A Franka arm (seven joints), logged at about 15 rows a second.
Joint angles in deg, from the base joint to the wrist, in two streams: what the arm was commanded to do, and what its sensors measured. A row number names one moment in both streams.
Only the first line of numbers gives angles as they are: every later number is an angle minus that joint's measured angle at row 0.
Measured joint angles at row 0:
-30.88, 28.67, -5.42, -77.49, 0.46, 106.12, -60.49
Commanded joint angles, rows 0 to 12:
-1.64, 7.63, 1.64, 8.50, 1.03, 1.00, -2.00
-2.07, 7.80, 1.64, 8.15, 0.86, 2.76, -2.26
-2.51, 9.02, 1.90, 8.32, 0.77, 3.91, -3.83
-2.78, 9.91, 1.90, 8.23, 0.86, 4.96, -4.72
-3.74, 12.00, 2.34, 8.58, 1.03, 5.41, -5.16
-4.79, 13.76, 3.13, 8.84, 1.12, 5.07, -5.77
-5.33, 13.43, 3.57, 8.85, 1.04, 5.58, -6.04
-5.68, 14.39, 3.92, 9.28, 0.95, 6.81, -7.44
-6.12, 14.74, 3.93, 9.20, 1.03, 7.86, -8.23
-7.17, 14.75, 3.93, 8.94, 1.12, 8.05, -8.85
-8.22, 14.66, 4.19, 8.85, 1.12, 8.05, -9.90
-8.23, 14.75, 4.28, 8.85, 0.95, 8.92, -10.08
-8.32, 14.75, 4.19, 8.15, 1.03, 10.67, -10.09
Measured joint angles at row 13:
-6.92, 13.74, 2.77, 6.78, 0.20, 8.96, -8.65
